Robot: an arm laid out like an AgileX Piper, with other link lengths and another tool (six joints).
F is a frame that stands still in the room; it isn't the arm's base.
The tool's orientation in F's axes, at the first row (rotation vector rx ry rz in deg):
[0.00 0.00 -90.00]
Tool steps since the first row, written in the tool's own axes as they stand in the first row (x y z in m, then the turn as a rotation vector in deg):
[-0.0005 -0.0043 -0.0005 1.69 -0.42 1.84]
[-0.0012 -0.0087 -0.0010 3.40 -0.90 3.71]
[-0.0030 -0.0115 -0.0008 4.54 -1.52 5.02]
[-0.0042 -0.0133 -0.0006 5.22 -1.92 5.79]
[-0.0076 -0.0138 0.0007 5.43 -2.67 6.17]
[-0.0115 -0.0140 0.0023 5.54 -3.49 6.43]
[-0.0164 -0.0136 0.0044 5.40 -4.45 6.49]
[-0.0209 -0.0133 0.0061 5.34 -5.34 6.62]
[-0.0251 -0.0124 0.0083 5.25 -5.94 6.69]
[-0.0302 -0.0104 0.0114 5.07 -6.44 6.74]
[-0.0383 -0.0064 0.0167 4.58 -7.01 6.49]
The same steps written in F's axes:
[-0.0043 0.0005 -0.0005 -0.42 -1.69 1.84]
[-0.0087 0.0012 -0.0010 -0.90 -3.40 3.71]
[-0.0115 0.0030 -0.0008 -1.52 -4.54 5.02]
[-0.0133 0.0042 -0.0006 -1.92 -5.22 5.79]
[-0.0138 0.0076 0.0007 -2.67 -5.43 6.17]
[-0.0140 0.0115 0.0023 -3.49 -5.54 6.43]
[-0.0136 0.0164 0.0044 -4.45 -5.40 6.49]
[-0.0133 0.0209 0.0061 -5.34 -5.34 6.62]
[-0.0124 0.0251 0.0083 -5.94 -5.25 6.69]
[-0.0104 0.0302 0.0114 -6.44 -5.07 6.74]
[-0.0064 0.0383 0.0167 -7.01 -4.58 6.49]

